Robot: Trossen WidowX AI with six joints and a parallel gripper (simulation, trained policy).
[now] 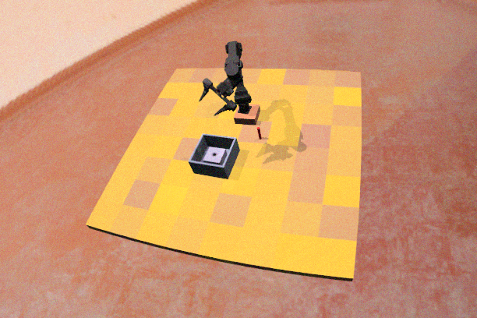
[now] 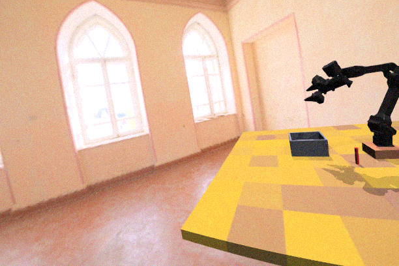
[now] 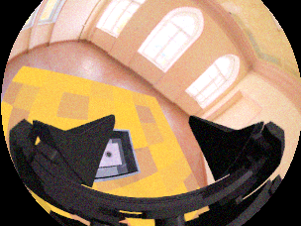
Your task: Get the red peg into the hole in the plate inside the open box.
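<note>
Right now the red peg is 180 mm behind my gripper tip, 140 mm to the left of it and 310 mm below it. Also, from my gripper tip: box: 20 mm ahead, 30 mm to the right, 330 mm below; then pale plate: 20 mm ahead, 30 mm to the right, 310 mm below.
</note>
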